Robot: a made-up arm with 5 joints.
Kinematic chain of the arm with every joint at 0, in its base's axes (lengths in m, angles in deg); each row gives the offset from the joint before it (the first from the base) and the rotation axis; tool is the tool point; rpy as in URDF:
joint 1: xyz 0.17 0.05 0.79 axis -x
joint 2: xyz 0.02 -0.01 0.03 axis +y
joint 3: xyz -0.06 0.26 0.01 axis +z
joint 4: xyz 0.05 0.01 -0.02 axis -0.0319 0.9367 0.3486
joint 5: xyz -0.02 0 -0.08 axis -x
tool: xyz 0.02 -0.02 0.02 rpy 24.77 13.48 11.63
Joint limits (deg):
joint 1: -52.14..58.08
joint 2: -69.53..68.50
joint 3: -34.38..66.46
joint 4: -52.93..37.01
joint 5: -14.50..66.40
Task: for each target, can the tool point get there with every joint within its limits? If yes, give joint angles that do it. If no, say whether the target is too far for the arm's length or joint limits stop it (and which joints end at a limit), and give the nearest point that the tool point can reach.
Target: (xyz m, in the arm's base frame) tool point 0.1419 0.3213 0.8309
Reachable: yes | joints -12.81 10.34 31.42 23.19 46.72
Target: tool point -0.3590 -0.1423 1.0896
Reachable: no: too far | nearest point 0.1089 0.1415 1.0022 | short by 0.554 m
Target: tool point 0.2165 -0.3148 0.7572
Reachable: no: joint limits stop it (at a limit: joint 1, joint 3, joint 5) | nearest point 0.1944 0.1222 0.6194 | short by 0.459 m
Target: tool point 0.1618 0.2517 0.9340
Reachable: yes | joints -42.61 6.52 -0.58 13.74 18.24
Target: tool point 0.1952 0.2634 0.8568
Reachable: yes | joints -23.21 17.37 -25.37 -43.99 51.83
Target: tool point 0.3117 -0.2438 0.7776
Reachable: no: joint limits stop it (at a limit: joint 1, joint 3, joint 4, joint 5) | nearest point 0.2122 0.1268 0.6246 | short by 0.413 m
